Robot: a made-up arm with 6 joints.
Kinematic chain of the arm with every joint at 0, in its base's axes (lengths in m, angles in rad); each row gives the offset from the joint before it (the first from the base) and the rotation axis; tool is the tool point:
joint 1: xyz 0 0 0.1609 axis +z
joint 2: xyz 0 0.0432 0 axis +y
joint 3: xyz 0 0 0.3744 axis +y
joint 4: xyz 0 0 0.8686 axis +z
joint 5: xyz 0 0 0 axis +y
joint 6: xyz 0 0 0.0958 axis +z
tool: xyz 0 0 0
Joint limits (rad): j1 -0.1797..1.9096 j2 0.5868..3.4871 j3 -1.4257..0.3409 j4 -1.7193..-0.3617 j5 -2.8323..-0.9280 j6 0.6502..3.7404
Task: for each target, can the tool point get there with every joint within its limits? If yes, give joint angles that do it. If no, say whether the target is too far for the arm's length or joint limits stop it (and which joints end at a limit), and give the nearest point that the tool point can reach.
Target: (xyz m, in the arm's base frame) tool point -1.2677 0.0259 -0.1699
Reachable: no: joint limits stop it (at a limit: joint 2, joint 3, joint 4) | nearest point -0.6698 0.0137 -0.8199 | short by 0.883 m
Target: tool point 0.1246 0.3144 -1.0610
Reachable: yes | joints 0.8837 2.9379 0.0047 -0.6912 -1.3771 3.3510
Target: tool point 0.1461 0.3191 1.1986
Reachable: yes | joints 0.8828 0.8437 -0.7301 -0.9949 -2.5237 3.1423
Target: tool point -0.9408 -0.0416 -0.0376
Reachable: no: joint limits stop it (at a limit: joint 2, joint 3, joint 4) | nearest point -0.6282 -0.0278 -0.7907 | short by 0.815 m
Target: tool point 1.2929 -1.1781 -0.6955
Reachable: no: too far | nearest point 1.1229 -0.1325 -0.4909 | short by 1.079 m
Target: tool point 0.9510 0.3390 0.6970
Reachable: yes | joints 0.2692 1.3767 -0.3786 -0.6153 -2.5546 3.3376
